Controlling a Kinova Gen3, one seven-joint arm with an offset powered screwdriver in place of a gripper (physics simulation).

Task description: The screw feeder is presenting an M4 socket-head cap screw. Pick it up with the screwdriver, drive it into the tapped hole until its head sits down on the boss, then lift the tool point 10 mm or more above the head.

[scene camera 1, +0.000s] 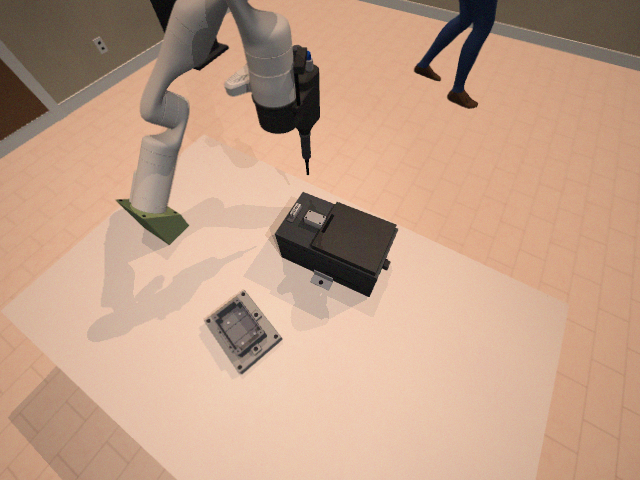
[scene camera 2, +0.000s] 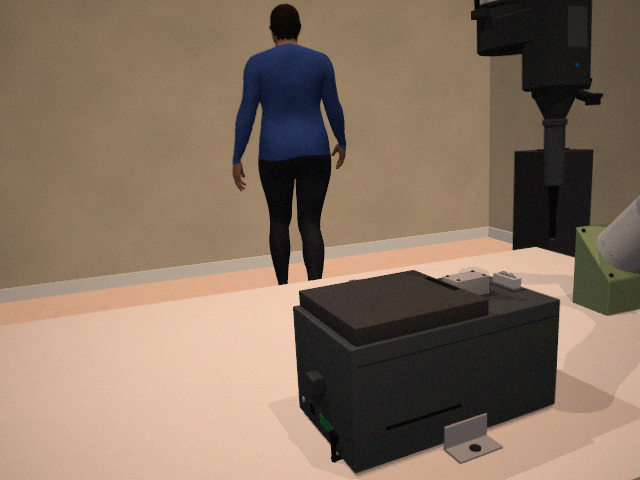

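Observation:
My screwdriver's tool point (scene camera 1: 308,173) (scene camera 2: 552,238) hangs upright in the air above the screw feeder's pick-up end, well apart from it. No screw shows on its bare, dark tip. The black screw feeder (scene camera 1: 356,237) (scene camera 2: 454,361) stands on the table, with a small silvery pick-up block (scene camera 1: 294,210) (scene camera 2: 507,280) at the end of its top. The cap screw is too small to make out there. A grey housing on a square plate (scene camera 1: 225,342) lies in front of the feeder in scene camera 1; which of its holes is the tapped one cannot be told.
A light block (scene camera 1: 314,218) (scene camera 2: 467,282) sits beside the feeder's raised black lid (scene camera 1: 356,235) (scene camera 2: 392,304). A metal bracket (scene camera 1: 321,280) (scene camera 2: 473,439) juts from the feeder's side. The green arm base (scene camera 1: 170,229) (scene camera 2: 594,279) stands to one side. A person (scene camera 1: 473,46) (scene camera 2: 293,103) stands beyond the table.

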